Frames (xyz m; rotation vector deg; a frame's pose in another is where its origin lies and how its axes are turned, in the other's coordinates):
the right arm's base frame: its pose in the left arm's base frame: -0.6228 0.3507 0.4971 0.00 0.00 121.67
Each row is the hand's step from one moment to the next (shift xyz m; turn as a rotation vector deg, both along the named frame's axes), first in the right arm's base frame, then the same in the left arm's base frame.
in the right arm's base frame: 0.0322 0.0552 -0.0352 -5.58 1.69 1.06
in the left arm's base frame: -0.0639 -0.0016 -0.0352 1.49 -5.64 1.06
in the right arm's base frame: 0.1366 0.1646 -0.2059 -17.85 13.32 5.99
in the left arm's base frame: -0.2118 0.0298 -0.2059 -1.96 -22.19 5.99
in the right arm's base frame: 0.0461 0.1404 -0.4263 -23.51 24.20 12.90
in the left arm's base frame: -0.1437 -0.0345 -0.4263 -8.25 -32.71 12.90
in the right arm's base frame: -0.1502 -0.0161 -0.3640 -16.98 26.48 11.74
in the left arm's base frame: 0.0926 -0.1194 -0.3640 -13.62 -28.35 11.74
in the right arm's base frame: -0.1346 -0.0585 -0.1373 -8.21 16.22 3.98
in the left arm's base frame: 0.1205 -0.0838 -0.1373 -9.49 -15.50 3.98
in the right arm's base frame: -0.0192 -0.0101 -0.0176 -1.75 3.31 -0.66
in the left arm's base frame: 0.0187 -0.0110 -0.0176 -1.90 -3.23 -0.66
